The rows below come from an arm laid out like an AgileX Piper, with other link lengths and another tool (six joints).
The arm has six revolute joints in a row. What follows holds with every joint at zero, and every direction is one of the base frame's.
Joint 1 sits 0.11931 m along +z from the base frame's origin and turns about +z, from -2.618 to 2.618 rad.
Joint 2 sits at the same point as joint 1 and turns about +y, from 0 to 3.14 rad.
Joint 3 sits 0.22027 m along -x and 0.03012 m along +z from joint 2 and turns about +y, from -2.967 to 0 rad.
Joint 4 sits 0.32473 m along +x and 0.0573 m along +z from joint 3 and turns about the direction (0.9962, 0, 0.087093), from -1.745 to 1.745 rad.
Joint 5 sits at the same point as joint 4 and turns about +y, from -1.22 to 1.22 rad.
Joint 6 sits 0.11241 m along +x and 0.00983 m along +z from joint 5 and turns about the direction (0.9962, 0, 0.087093), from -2.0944 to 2.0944 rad.
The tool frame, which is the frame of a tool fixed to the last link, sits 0.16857 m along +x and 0.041 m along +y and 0.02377 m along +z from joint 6; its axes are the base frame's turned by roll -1.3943, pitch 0.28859 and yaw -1.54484 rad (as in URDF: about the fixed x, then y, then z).
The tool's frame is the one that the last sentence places.
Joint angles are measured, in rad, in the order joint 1, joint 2, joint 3, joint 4, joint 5, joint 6. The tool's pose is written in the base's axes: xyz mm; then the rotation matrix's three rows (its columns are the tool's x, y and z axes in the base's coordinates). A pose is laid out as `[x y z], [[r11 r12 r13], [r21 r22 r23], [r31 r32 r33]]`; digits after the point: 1 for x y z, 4 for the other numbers.
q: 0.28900 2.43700 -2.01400 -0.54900 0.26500 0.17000
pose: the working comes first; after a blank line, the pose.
Where each joint sits with the arm in this pose, in the base's axes (m; each line is computed from the numbers above, not from the rounded line before):
joint 1: 0.0000 0.0000 0.1193
joint 2: 0.0000 0.0000 0.1193
joint 3: 0.1796 0.0534 0.2390
joint 4: 0.4859 0.1445 0.1580
joint 5: 0.4859 0.1445 0.1580
joint 6: 0.5809 0.1566 0.0983
the tool: 0.7137 0.2148 0.0001

[713.7 214.8 0.1], [[0.2087 -0.4241 0.8812], [-0.9686 -0.2140 0.1264], [0.1349 -0.8800 -0.4555]]
